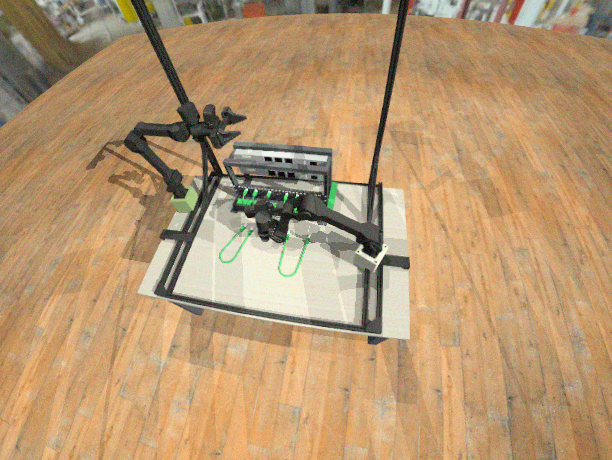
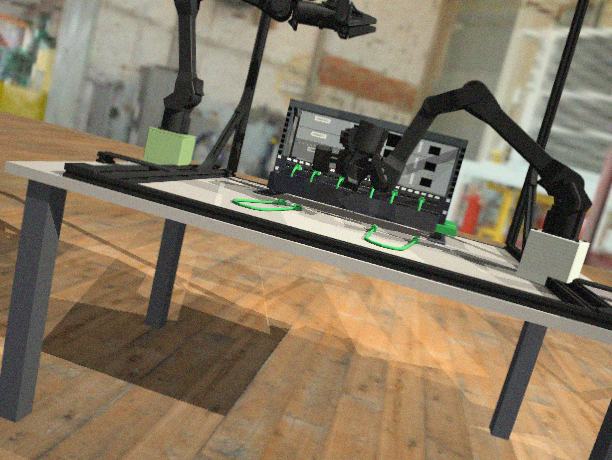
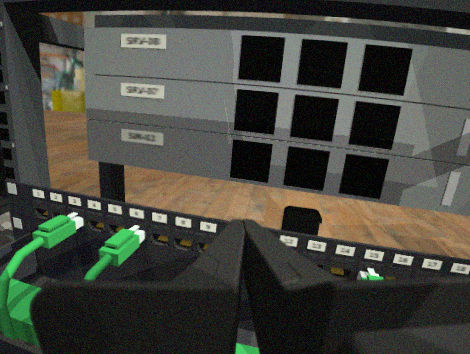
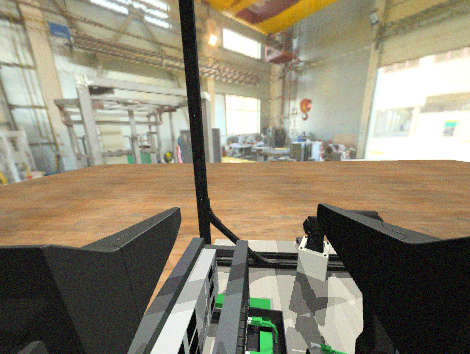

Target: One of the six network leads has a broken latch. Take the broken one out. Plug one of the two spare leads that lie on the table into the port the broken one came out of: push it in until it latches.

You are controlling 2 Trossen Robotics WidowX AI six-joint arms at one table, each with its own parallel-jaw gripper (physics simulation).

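Observation:
The black patch panel (image 3: 160, 218) (image 2: 350, 201) (image 1: 247, 201) stands in front of the grey server rack (image 3: 163, 63) (image 1: 281, 157) (image 2: 313, 123). Green leads (image 3: 119, 246) (image 3: 370, 275) sit in its numbered ports. My left gripper (image 3: 241, 229) (image 2: 353, 180) (image 1: 277, 211) is shut, its tips touching right at the panel between ports 9 and 12, hiding those in between. A bit of green cable (image 3: 247, 348) shows below the fingers. Two spare green leads (image 1: 227, 261) (image 1: 288, 275) (image 2: 263, 207) (image 2: 391, 246) lie looped on the table. My right gripper (image 1: 236, 127) (image 2: 368, 25) (image 4: 248, 211) is open and empty, high above the rack.
A black frame (image 1: 268, 315) runs round the table top, with two tall poles (image 1: 386, 100) (image 1: 167, 64). A light green block (image 1: 185, 201) (image 2: 169, 146) sits at the right arm's base. A small green piece (image 2: 447, 228) (image 1: 332, 193) lies at the rack's end.

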